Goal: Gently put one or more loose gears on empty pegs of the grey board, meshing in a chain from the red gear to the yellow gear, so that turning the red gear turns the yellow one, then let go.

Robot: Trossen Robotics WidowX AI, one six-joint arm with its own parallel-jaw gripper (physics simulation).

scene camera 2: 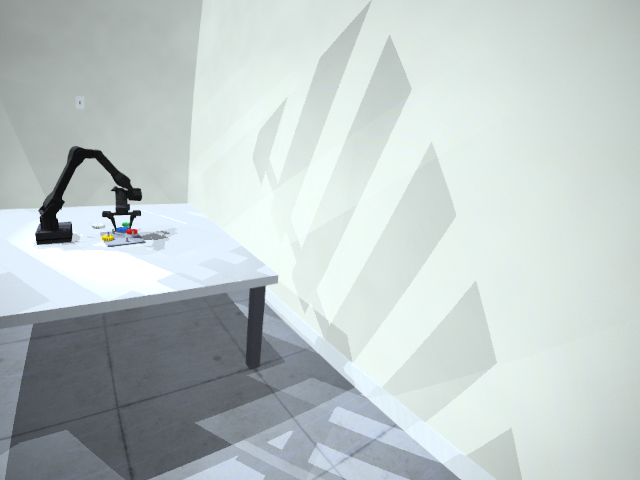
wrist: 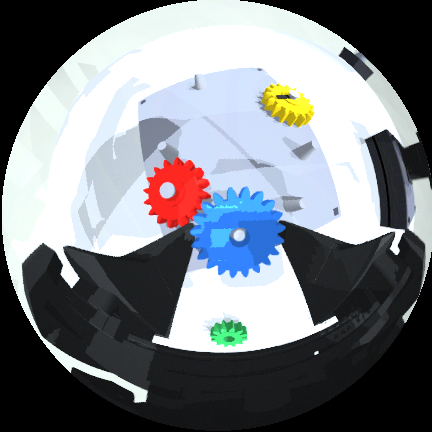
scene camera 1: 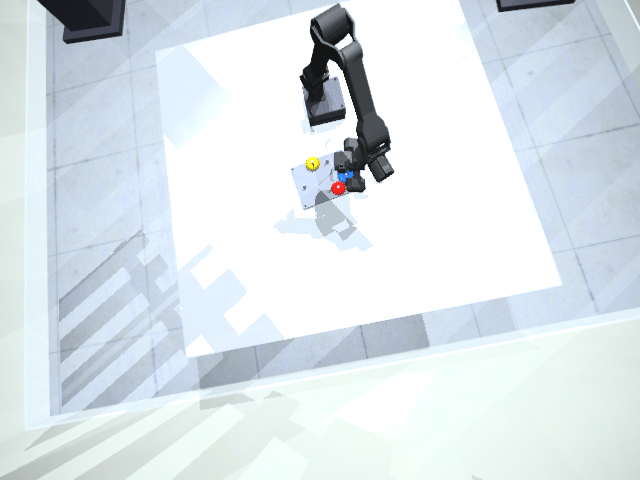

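Where they show: gripper, fingertip midpoint: (scene camera 2: 122, 230) (wrist: 236, 227) (scene camera 1: 345, 176); arm's base, origin of the base link: (scene camera 2: 49, 228) (scene camera 1: 316, 93).
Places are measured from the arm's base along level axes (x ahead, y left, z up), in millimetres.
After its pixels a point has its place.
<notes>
My gripper (scene camera 1: 348, 173) @[y 86, x 314, z -44 mm] (scene camera 2: 123, 228) @[y 86, x 314, z -44 mm] (wrist: 236, 227) @[y 86, x 314, z -44 mm] is shut on the blue gear (scene camera 1: 342, 177) @[y 75, x 326, z -27 mm] (scene camera 2: 122, 230) @[y 64, x 314, z -35 mm] (wrist: 237, 257) @[y 106, x 315, z -32 mm], which is level beside the red gear (scene camera 1: 334, 190) @[y 43, x 370, z -34 mm] (scene camera 2: 132, 231) (wrist: 189, 200) @[y 65, x 346, z -33 mm]. A peg tip shows in the blue gear's hole; how far down the gear sits is hidden. Blue and red teeth meet or overlap in the wrist view. The yellow gear (scene camera 1: 312, 163) @[y -32, x 260, z -30 mm] (scene camera 2: 107, 237) @[y -48, x 255, z -33 mm] (wrist: 295, 116) @[y -7, x 257, z -34 mm] is on the grey board (scene camera 1: 312, 198) @[y -40, x 388, z -48 mm] (scene camera 2: 124, 242) @[y -82, x 332, z -48 mm] (wrist: 225, 95) @[y -45, x 315, z -48 mm] near the far corner in the wrist view. The loose green gear (scene camera 2: 125, 224) @[y 194, x 321, z -42 mm] (wrist: 229, 334) @[y 202, x 321, z -39 mm] lies off the board.
Bare pegs (wrist: 198, 82) @[y -61, x 342, z -38 mm] (wrist: 162, 146) @[y 24, x 365, z -27 mm] (wrist: 295, 203) @[y 70, x 273, z -31 mm] stand on the board, with another bare peg (wrist: 305, 149) @[y 26, x 255, z -35 mm] near the yellow gear. A white gear (scene camera 2: 98, 225) @[y 177, x 186, z -40 mm] lies on the table (scene camera 1: 439, 222) @[y 403, x 510, z -56 mm] (scene camera 2: 206, 284) @[y -551, x 635, z -56 mm]. The arm's base (scene camera 1: 325, 108) @[y 30, x 65, z 2 mm] (scene camera 2: 53, 234) @[y -45, x 26, z -13 mm] stands near the board.
</notes>
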